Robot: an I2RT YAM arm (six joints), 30 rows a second.
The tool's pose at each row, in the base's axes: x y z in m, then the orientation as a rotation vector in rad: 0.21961, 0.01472, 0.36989, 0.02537, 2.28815, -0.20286; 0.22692, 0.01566, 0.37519, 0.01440, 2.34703, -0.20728; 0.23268, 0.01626, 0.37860, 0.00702, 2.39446, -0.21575; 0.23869, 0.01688, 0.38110, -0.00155, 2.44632, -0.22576; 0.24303, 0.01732, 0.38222, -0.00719, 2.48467, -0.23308; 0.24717, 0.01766, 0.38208, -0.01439, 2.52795, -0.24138; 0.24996, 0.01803, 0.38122, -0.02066, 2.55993, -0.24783; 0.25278, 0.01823, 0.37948, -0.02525, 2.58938, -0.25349; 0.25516, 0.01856, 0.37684, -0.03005, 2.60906, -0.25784; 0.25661, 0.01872, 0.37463, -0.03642, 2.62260, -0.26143; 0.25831, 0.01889, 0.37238, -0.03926, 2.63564, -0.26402; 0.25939, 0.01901, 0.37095, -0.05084, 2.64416, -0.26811; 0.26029, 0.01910, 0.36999, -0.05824, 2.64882, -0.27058; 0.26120, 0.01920, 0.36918, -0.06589, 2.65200, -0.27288
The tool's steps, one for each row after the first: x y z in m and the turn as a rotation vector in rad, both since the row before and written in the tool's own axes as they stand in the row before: -0.00885, 0.00081, 0.00183, -0.00365, 0.05804, -0.01324; -0.00651, 0.00051, 0.00159, 0.00107, 0.04717, -0.01096; -0.00616, 0.00062, 0.00211, 0.00154, 0.05163, -0.01239; -0.00409, 0.00050, 0.00181, 0.00124, 0.03825, -0.00853; -0.00324, 0.00057, 0.00254, 0.00120, 0.04314, -0.01013; -0.00184, 0.00064, 0.00221, 0.00088, 0.03187, -0.00815; -0.00146, 0.00062, 0.00292, 0.00084, 0.02941, -0.00654; -0.00072, 0.00089, 0.00338, 0.00061, 0.01961, -0.00568; -0.00018, 0.00061, 0.00257, 0.00026, 0.01337, -0.00618; -0.00042, 0.00064, 0.00272, 0.00024, 0.01300, -0.00343; -0.00029, 0.00042, 0.00172, 0.00011, 0.00817, -0.00955; -0.00036, 0.00029, 0.00123, 0.00004, 0.00445, -0.00600; -0.00045, 0.00027, 0.00111, 0.00001, 0.00298, -0.00604
